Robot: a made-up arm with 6 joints.
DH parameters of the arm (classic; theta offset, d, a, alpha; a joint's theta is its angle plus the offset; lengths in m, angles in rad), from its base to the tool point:
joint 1: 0 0.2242 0 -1.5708
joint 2: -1.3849 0 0.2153 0
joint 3: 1.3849 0 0.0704 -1.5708
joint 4: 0 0.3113 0 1.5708
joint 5: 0 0 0.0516 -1.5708
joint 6: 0 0.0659 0 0
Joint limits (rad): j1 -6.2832..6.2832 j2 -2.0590..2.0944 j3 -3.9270..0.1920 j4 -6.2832..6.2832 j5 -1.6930..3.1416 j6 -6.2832..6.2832
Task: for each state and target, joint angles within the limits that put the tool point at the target. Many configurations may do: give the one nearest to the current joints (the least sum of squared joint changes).
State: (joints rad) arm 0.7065 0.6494 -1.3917 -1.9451 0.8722 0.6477
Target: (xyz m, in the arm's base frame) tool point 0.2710 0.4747 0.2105
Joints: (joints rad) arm 1.0758 0.7388 -1.7538 -1.9674 0.8334 0.6477
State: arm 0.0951 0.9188 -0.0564 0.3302 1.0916 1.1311
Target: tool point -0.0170 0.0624 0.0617
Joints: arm -0.4079 0.7635 -0.0557 0.8227 1.6324 1.1311
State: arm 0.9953 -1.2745 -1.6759 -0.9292 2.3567 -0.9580
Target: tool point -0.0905 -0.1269 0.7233
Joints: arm 0.5570 -0.9657 -2.0882 -0.8996 1.8163 -0.9580
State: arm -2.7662 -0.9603 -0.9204 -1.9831 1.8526 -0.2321
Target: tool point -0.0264 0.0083 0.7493
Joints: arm -2.5457 -0.8604 -1.5357 -2.7964 1.5366 -0.2321
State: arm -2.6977 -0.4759 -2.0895 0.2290 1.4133 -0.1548
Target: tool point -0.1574 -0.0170 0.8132
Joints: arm -3.0488 -0.0826 -2.5604 0.2166 0.7949 -0.1548
